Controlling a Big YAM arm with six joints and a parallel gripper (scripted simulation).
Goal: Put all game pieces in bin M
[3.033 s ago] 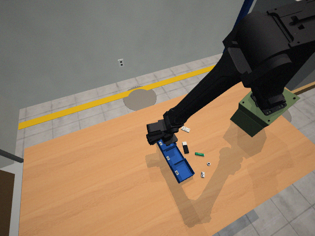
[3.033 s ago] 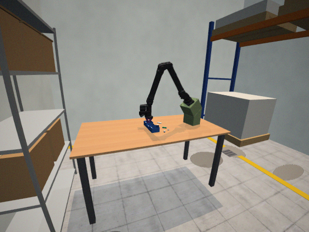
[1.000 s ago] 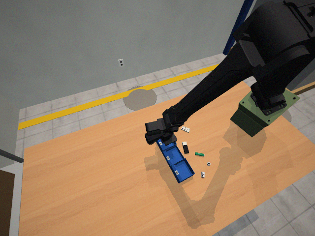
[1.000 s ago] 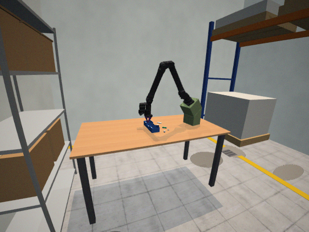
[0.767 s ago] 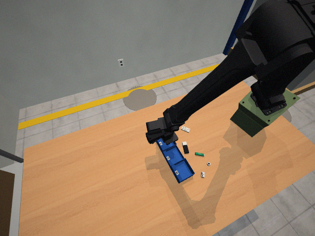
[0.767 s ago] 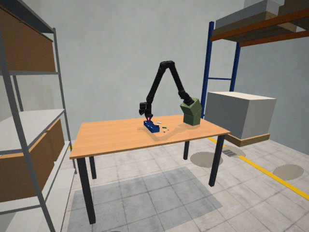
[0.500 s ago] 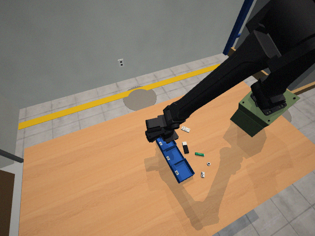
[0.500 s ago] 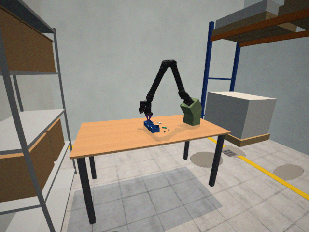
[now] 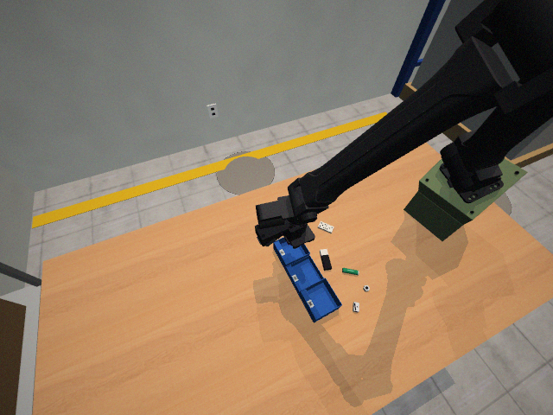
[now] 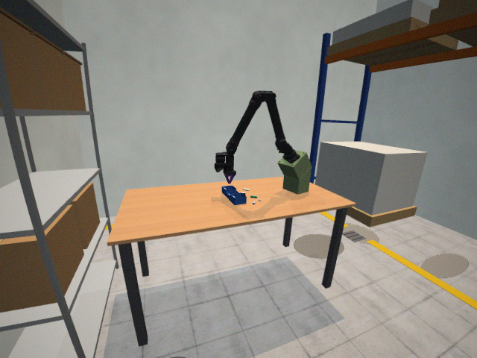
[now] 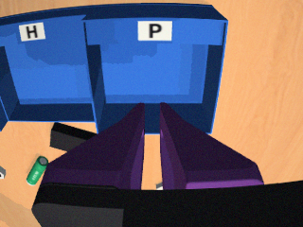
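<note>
Right now the blue bin is 8 cm to the left of my hand, 6 cm below it and 1 cm behind it. From my hand the other things lie so: green cylinder (16 cm behind, 11 cm to the left, 8 cm below); white domino (14 cm behind, 8 cm below, 6 cm to the right); grey nut (18 cm behind, 17 cm to the left, 8 cm below).
</note>
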